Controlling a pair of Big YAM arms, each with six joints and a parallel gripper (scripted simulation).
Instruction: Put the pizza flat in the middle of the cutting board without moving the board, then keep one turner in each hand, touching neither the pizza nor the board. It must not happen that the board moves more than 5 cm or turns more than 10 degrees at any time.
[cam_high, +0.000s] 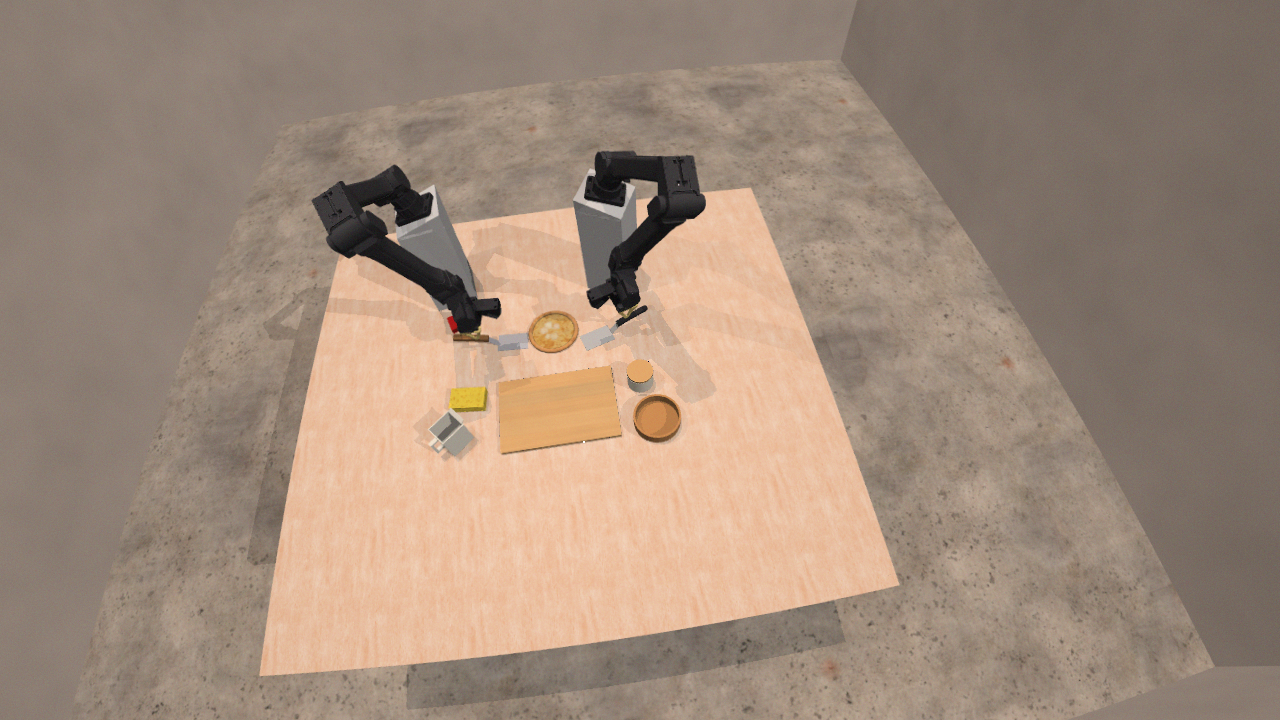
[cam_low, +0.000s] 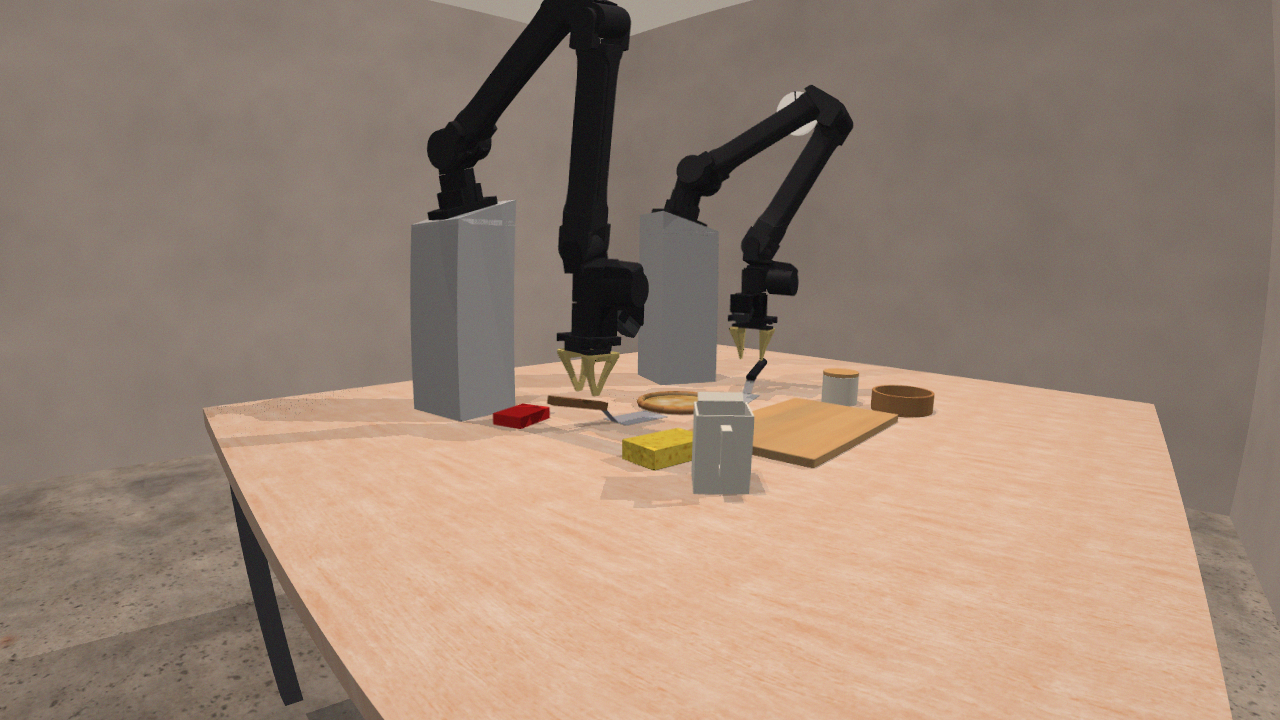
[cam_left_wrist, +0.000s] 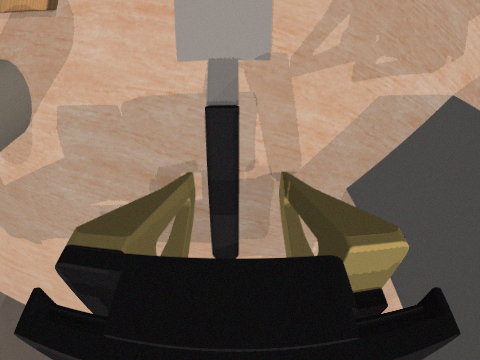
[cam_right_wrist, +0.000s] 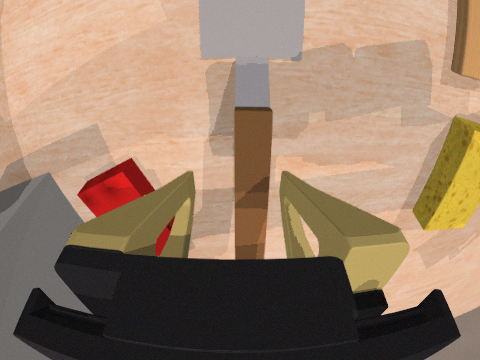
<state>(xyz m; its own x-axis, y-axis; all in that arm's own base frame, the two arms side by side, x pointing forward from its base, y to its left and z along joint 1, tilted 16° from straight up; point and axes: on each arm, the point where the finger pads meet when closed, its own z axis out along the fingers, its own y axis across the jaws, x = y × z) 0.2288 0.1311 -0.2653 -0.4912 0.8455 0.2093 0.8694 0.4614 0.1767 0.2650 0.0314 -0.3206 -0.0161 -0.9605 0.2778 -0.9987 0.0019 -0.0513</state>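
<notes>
The black-handled turner lies 10 mm ahead of my left hand, 10 mm to the right of it and 50 mm below it. From my left hand the other things lie so: pizza 10 mm ahead, 240 mm to the right, 70 mm below; then lidded canister 220 mm ahead, 40 mm to the left, 40 mm below; then wooden bowl 360 mm ahead, 80 mm to the left, 60 mm below.
Now: right hand 40 mm to the right of the brown-handled turner, 40 mm above it and 10 mm short of it. The rest, counted from my right hand: grey mug (360 mm ahead, 60 mm to the right, 10 mm below); pizza (240 mm to the left, 60 mm below, 20 mm behind); cutting board (270 mm ahead, 260 mm to the left, 60 mm below).
</notes>
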